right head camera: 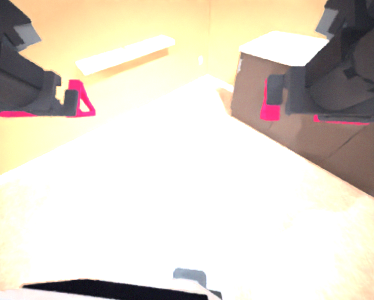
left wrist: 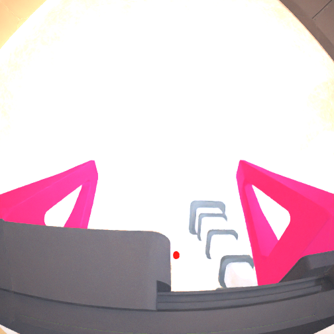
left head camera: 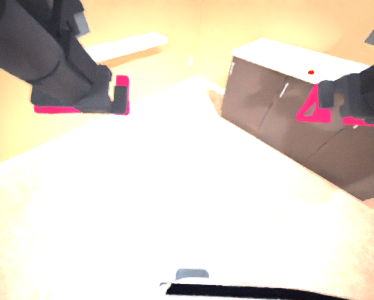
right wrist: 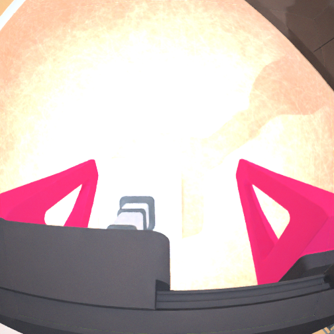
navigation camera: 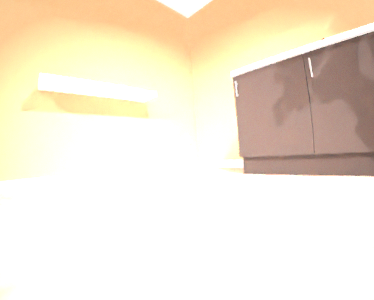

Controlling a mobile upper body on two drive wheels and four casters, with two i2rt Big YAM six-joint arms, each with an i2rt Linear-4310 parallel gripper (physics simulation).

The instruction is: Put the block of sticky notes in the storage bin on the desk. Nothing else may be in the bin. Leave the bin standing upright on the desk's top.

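Places are measured from the left arm's base along level axes (x right, y back, z down), in centimetres.
Pixels of known places: left gripper, fingertip midpoint: [right head camera: 74, 113] [left head camera: 105, 110]; right gripper, fingertip midpoint: [right head camera: 287, 116] [left head camera: 320, 119].
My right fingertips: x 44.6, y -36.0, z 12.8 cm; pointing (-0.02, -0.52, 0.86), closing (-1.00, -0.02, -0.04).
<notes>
Behind a point stands the place of what it marks.
The block of sticky notes, the storage bin and the desk cannot be made out in any view. My left gripper [left head camera: 90, 107] [right head camera: 47, 111] [left wrist: 166, 167] is open, its pink fingers wide apart with no object between them. My right gripper [left head camera: 336, 118] [right head camera: 305, 116] [right wrist: 166, 166] is also open and holds nothing. Both hang in the air above the strongly lit, washed-out floor.
A dark brown cabinet [left head camera: 270, 100] @[x 103.1, y -151.9, z 82.5 cm] [right head camera: 265, 85] [navigation camera: 272, 117] @[x 85.3, y -169.6, z 96.4 cm] with a white top stands at the right; a small red thing [left head camera: 311, 72] @[x 116.8, y -140.1, z 48.4 cm] lies on it. A white wall shelf [left head camera: 125, 47] @[x -51.7, y -191.0, z 51.0 cm] [right head camera: 125, 54] @[x -58.8, y -184.4, z 51.0 cm] [navigation camera: 95, 87] @[x -59.2, y -183.1, z 56.0 cm] is at the left. Grey brackets [left wrist: 207, 204] [right wrist: 137, 199] show low in the wrist views.
</notes>
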